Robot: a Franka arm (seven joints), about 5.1 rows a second.
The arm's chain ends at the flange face. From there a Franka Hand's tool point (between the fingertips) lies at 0.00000 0.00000 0.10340 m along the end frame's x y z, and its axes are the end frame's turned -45 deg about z.
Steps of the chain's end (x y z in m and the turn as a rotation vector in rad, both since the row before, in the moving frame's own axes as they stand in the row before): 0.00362, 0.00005, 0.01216, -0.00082, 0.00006, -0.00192; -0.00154, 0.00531, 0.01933, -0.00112, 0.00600, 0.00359; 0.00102, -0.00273, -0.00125, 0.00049, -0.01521, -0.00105; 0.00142, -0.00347, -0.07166, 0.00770, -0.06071, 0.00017; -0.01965, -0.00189, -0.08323, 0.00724, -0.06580, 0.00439; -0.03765, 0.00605, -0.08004, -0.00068, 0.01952, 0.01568
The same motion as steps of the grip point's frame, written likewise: 0.00247, 0.00266, 0.01216, -0.00062, -0.00054, -0.00192; -0.00449, 0.00319, 0.01933, -0.00503, 0.00345, 0.00359; 0.00157, -0.00236, -0.00126, 0.01110, -0.01041, -0.00105; -0.00042, -0.00645, -0.07185, 0.04837, -0.03748, 0.00017; -0.01682, -0.02058, -0.08346, 0.05165, -0.04141, 0.00439; -0.02953, -0.02086, -0.08006, -0.01428, 0.01332, 0.01568
